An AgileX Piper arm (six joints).
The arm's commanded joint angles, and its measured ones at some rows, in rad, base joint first. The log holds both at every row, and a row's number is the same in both.
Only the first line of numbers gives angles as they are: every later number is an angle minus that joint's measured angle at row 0.
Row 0, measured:
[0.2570 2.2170 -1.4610 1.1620 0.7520 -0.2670]
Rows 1 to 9, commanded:
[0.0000 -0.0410 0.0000 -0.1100 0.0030 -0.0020]
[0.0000 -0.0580 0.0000 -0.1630 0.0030 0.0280]
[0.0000 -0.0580 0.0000 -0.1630 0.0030 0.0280]
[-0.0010 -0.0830 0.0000 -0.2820 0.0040 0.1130]
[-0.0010 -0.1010 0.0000 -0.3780 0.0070 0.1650]
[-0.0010 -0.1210 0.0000 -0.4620 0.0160 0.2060]
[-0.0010 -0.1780 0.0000 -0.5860 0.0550 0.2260]
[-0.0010 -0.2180 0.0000 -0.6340 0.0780 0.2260]
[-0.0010 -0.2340 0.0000 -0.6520 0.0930 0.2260]
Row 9, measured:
[0.0000 -0.1810 0.0000 -0.5830 0.0500 0.2190]
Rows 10 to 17, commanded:
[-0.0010 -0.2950 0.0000 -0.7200 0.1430 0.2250]
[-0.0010 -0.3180 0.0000 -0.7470 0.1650 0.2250]
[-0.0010 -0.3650 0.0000 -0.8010 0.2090 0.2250]
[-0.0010 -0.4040 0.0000 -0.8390 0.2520 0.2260]
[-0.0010 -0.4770 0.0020 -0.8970 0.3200 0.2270]
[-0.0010 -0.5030 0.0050 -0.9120 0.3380 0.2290]
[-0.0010 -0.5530 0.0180 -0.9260 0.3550 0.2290]
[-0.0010 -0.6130 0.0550 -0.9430 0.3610 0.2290]
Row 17, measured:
[0.0000 -0.5400 0.0180 -0.9120 0.3310 0.2210]
